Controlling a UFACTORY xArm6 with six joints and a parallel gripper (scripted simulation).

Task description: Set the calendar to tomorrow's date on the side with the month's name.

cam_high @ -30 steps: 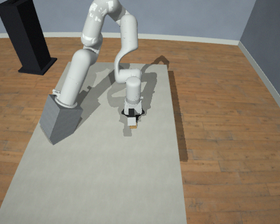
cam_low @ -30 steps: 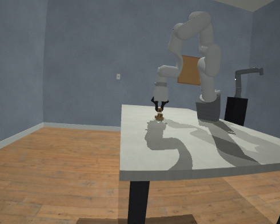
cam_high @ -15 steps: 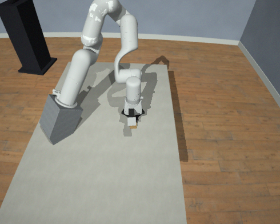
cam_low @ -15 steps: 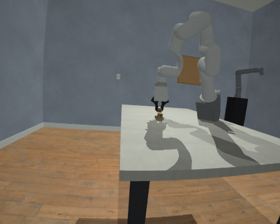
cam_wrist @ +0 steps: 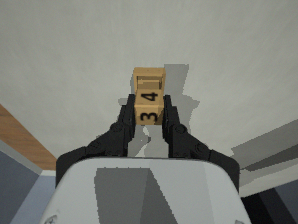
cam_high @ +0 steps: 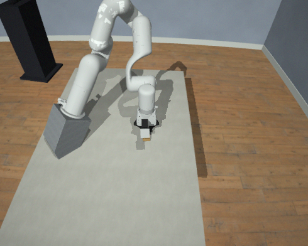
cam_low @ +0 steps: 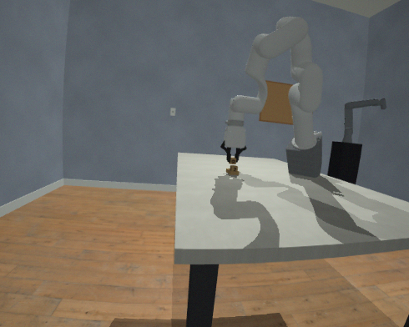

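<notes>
My gripper is now 10 mm above the wooden digit cube. Round my hand: wooden calendar tray 20 mm to the left, 60 mm below.
</notes>
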